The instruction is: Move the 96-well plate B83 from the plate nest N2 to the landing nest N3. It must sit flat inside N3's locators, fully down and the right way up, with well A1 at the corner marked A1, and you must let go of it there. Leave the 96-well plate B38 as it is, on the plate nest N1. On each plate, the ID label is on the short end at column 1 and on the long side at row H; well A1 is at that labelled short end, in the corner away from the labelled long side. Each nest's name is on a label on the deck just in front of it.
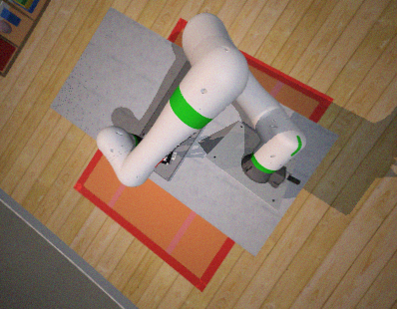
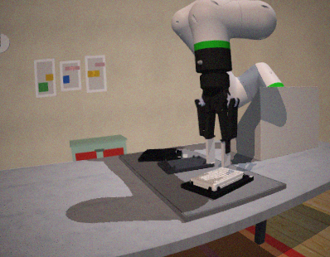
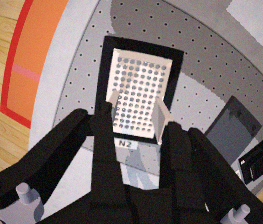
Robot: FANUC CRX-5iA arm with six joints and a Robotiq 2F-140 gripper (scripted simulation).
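Now: the white 96-well plate 7 cm below my hand. The rest, counted from my hand: black nest 8 cm below; then dark grey nest 21 cm to the right, 8 cm below, 3 cm behind; then black well plate 38 cm to the right, 7 cm below, 3 cm behind.
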